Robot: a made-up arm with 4 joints. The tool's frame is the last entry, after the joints. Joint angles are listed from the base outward.
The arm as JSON. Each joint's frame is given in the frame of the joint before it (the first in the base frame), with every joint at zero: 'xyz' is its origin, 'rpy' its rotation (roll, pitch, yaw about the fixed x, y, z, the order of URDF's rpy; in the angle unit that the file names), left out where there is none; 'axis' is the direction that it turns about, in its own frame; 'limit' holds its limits. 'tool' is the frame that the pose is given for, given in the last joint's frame.
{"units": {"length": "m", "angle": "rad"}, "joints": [
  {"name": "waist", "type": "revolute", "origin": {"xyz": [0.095, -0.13, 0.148]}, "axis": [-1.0, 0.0, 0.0], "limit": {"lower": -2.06, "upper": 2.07}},
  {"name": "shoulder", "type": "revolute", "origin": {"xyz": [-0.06, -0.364, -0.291]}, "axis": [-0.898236, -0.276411, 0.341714], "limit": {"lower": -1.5, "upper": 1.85}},
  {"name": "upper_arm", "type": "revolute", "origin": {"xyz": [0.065, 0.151, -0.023]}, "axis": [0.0, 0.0, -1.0], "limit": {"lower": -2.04, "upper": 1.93}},
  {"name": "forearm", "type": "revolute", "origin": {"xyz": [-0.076, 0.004, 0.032]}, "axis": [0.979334, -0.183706, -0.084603], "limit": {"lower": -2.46, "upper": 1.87}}
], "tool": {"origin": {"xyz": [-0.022, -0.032, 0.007]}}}
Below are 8 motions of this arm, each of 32 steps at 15 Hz.
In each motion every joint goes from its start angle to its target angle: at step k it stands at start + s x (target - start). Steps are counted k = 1, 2, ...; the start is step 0. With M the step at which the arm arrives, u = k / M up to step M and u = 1 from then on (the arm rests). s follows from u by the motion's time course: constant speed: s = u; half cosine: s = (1 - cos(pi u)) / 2; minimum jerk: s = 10 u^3 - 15 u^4 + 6 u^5.
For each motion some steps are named. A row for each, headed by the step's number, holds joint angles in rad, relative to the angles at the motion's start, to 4 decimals.
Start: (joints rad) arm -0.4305 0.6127 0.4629 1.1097
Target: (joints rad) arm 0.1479 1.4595 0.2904 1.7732
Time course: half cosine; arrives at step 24
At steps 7, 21, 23, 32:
7: 0.1131 0.1657 -0.0337 0.1298
21: 0.5564 0.8146 -0.1659 0.6382
23: 0.5759 0.8432 -0.1718 0.6607
32: 0.5784 0.8468 -0.1725 0.6635

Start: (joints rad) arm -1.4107 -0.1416 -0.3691 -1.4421
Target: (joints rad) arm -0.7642 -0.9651 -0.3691 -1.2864
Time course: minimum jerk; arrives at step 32
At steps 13, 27, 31, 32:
13: 0.2122 -0.2704 0.0000 0.0511
27: 0.6273 -0.7990 0.0000 0.1511
31: 0.6463 -0.8233 0.0000 0.1557
32: 0.6465 -0.8235 0.0000 0.1557

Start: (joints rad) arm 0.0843 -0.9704 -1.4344 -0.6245
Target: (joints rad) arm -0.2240 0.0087 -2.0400 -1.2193
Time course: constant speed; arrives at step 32
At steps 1, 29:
1: -0.0096 0.0306 -0.0189 -0.0186
29: -0.2794 0.8873 -0.5488 -0.5390

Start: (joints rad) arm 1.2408 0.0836 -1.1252 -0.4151
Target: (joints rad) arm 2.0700 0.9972 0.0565 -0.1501
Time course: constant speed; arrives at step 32
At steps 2, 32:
2: 0.0518 0.0571 0.0739 0.0166
32: 0.8292 0.9136 1.1817 0.2650

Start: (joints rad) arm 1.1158 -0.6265 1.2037 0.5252
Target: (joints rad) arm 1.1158 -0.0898 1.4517 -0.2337
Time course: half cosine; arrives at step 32
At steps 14, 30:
14: 0.0000 0.2160 0.0998 -0.3054
30: 0.0000 0.5315 0.2456 -0.7516

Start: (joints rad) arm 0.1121 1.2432 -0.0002 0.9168
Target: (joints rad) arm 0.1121 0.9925 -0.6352 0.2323
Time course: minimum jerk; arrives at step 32
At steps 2, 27, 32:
2: 0.0000 -0.0006 -0.0014 -0.0015
27: 0.0000 -0.2432 -0.6161 -0.6641
32: 0.0000 -0.2507 -0.6350 -0.6845

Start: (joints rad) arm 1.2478 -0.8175 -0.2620 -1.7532
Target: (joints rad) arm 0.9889 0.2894 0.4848 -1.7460
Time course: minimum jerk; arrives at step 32
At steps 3, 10, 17, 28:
3: -0.0018 0.0079 0.0053 0.0001
10: -0.0466 0.1992 0.1344 0.0013
17: -0.1446 0.6181 0.4170 0.0040
28: -0.2547 1.0891 0.7348 0.0071

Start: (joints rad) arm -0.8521 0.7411 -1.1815 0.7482
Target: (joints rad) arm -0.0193 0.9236 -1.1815 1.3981
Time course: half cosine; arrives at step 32
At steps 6, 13, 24, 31, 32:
6: 0.0702 0.0154 0.0000 0.0548
13: 0.2955 0.0648 0.0000 0.2306
24: 0.7108 0.1558 0.0000 0.5547
31: 0.8308 0.1821 0.0000 0.6483
32: 0.8328 0.1825 0.0000 0.6499

